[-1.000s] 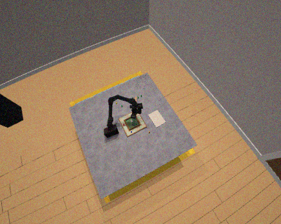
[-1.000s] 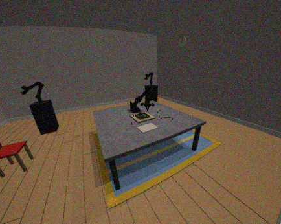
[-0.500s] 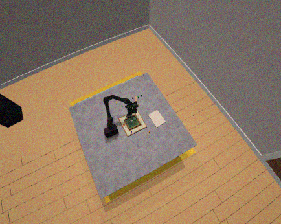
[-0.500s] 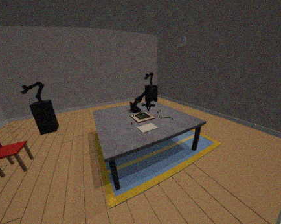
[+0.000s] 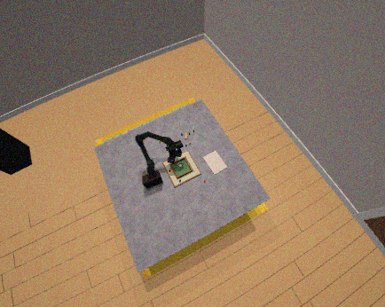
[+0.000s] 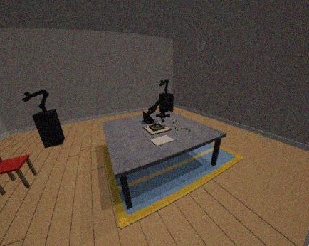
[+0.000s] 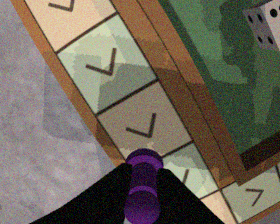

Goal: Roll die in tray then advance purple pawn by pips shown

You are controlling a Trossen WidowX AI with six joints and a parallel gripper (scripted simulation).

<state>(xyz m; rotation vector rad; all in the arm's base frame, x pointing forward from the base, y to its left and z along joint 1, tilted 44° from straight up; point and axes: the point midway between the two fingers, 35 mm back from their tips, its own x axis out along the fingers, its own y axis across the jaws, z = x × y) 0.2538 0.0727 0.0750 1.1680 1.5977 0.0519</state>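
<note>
The purple pawn is 1 cm above my gripper tip. Also, from my gripper tip: white die (2 cm ahead, 10 cm to the right, 5 cm below); then green felt tray (2 cm ahead, 11 cm to the right, 6 cm below); then red pawn (10 cm behind, 9 cm to the right, 4 cm below).
</note>
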